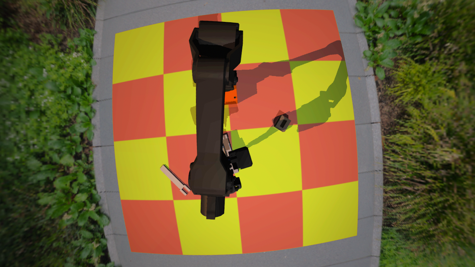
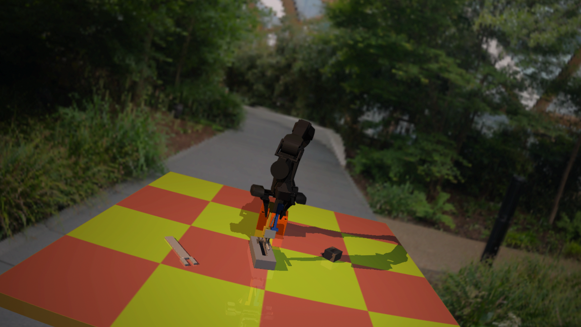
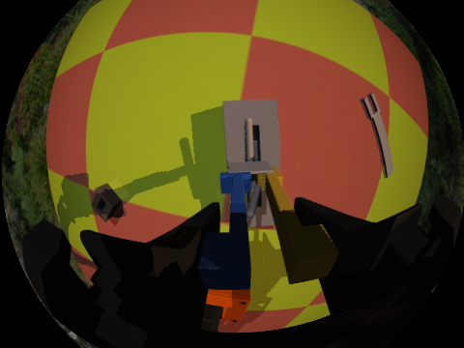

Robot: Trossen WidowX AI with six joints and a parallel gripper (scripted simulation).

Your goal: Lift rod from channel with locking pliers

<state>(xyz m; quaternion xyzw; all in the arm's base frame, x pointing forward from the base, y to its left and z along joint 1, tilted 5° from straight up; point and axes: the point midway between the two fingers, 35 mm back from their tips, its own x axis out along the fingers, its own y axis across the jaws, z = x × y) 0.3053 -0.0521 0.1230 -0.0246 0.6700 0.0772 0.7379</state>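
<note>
The thin grey rod lies 100 mm below my gripper tip and 10 mm ahead of it. From my gripper tip the other things lie so: forked strip 270 mm to the right, 150 mm below, 110 mm ahead; then yellow handle 20 mm to the right; then grey channel block 140 mm below, 10 mm to the right.
</note>
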